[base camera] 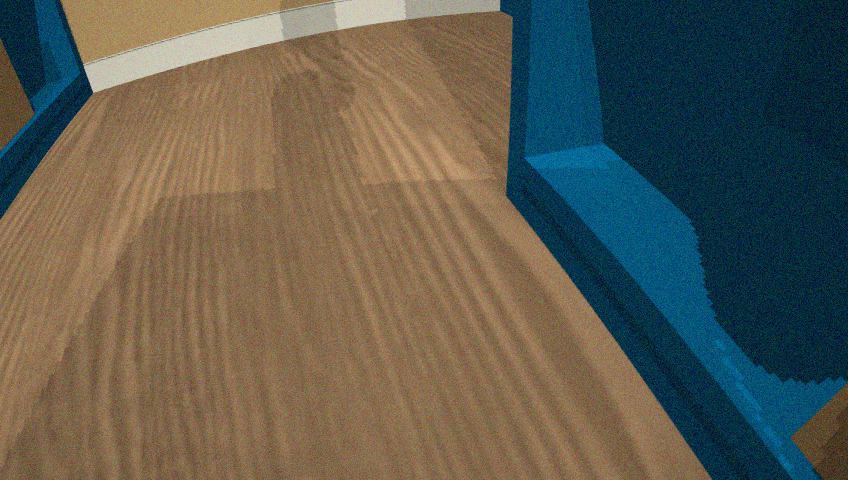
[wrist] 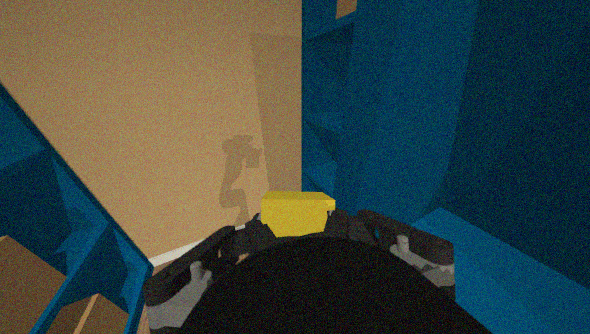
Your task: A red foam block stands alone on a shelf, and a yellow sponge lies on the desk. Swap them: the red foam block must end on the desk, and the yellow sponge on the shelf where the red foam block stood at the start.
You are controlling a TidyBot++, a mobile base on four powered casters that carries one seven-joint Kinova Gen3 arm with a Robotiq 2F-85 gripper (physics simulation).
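Places are measured from the arm's base along level axes (x ahead, y left, z up), in metres.
Where they show: gripper, fingertip midpoint: [wrist: 295,213].
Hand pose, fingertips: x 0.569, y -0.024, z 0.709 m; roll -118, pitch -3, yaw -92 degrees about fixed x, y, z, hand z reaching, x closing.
Note:
After its pixels a point has its place.
The yellow sponge [wrist: 295,216] @[x 0.541, y -0.021, z 0.734 m] is at the lower middle of the wrist view, between the fingertips. My gripper [wrist: 295,213] @[x 0.569, y -0.024, z 0.709 m] is shut on it, one dark finger on each side, and holds it in the air in the aisle between blue shelf units. The gripper's dark body hides what lies below the sponge. The red foam block and the desk do not show in these views, and the gripper does not show in the base camera view.
A blue shelf unit [base camera: 565,220] @[x 0.477, y -0.119, z -0.340 m] [wrist: 520,265] @[x 0.526, y -0.346, z 0.594 m] stands close on the right. Another blue shelf unit [base camera: 50,115] @[x 0.950, y 0.898, z -0.341 m] [wrist: 80,187] @[x 1.206, y 0.983, z 0.381 m] stands on the left, with brown boards or boxes [wrist: 25,280] @[x 0.824, y 0.877, z 0.261 m] in it. A tan wall [base camera: 166,23] @[x 1.332, y 0.738, z -0.263 m] [wrist: 150,125] @[x 1.366, y 0.640, z 0.629 m] closes the far end of the wooden floor [base camera: 297,297] @[x 0.437, y 0.151, z -0.396 m].

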